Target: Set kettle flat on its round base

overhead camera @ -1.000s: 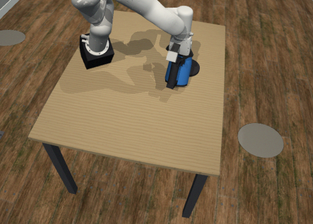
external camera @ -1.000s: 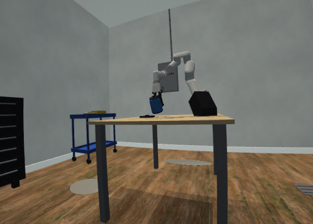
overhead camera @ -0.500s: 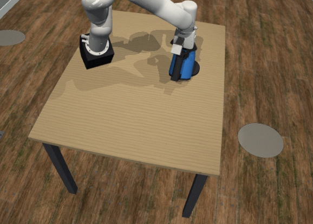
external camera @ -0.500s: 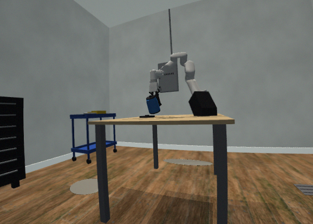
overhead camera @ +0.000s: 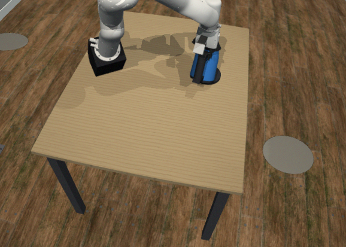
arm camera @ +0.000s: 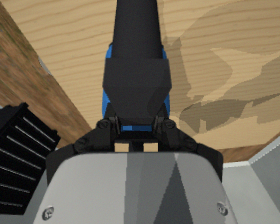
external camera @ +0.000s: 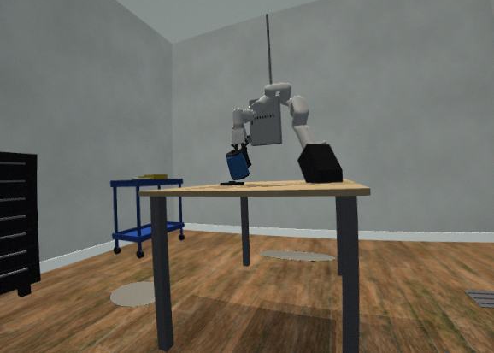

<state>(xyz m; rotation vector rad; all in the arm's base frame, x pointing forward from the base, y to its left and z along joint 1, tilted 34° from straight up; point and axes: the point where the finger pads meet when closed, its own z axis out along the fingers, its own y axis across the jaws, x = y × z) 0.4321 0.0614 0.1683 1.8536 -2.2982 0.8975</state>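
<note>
Right now my hand is 6 cm above the blue kettle and 1 cm to the right of it. Also, from my hand: round black base: 20 cm below, 9 cm to the left, 3 cm ahead.
</note>
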